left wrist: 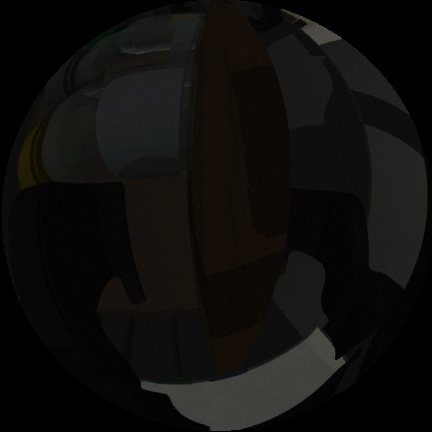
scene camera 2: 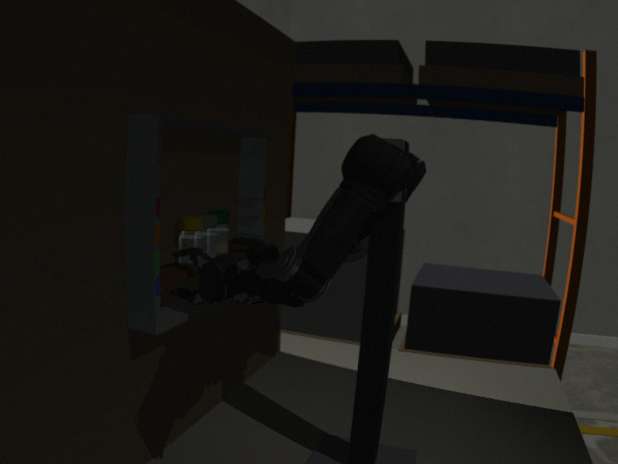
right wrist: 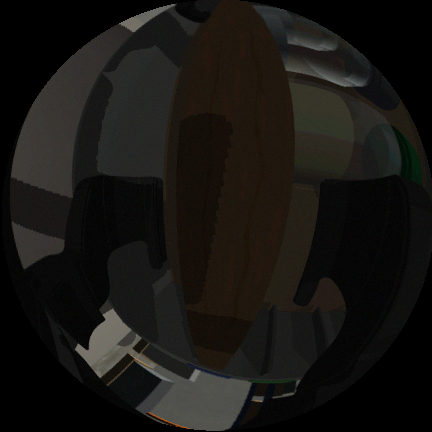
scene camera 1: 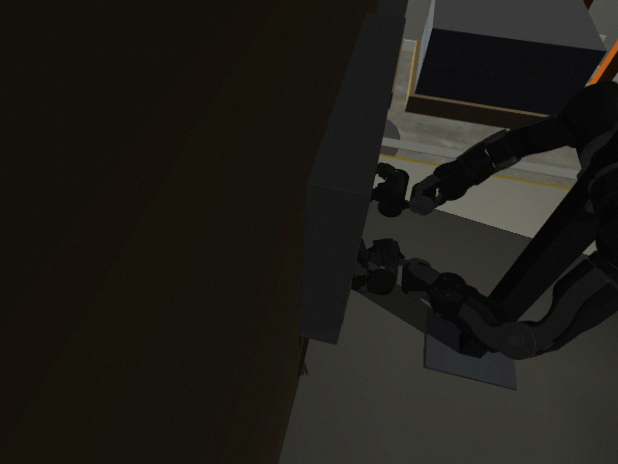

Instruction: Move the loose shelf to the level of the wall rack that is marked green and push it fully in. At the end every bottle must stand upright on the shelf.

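Note:
The scene is very dark. The brown wooden shelf (left wrist: 238, 160) (right wrist: 233, 160) shows edge-on in both wrist views and sits between the grey posts of the wall rack (scene camera 2: 141, 221) (scene camera 1: 339, 184). Bottles stand upright on it, one with a yellow cap (scene camera 2: 190, 237) (left wrist: 28, 160) and one with a green cap (scene camera 2: 221, 230) (right wrist: 407, 157). My left gripper (scene camera 1: 362, 269) (left wrist: 217, 282) is open, with a finger on each side of the shelf's front edge and a gap to it. My right gripper (scene camera 1: 378, 184) (right wrist: 229, 282) is open in the same way. Small coloured level marks on the rack post are barely readable.
A big dark brown wall panel (scene camera 1: 192, 230) carries the rack. The robot's pedestal post (scene camera 2: 376, 322) stands on a grey floor plate (scene camera 1: 473, 365). A dark box (scene camera 2: 473, 318) stands at the right, and high shelving (scene camera 2: 353, 92) runs along the back wall.

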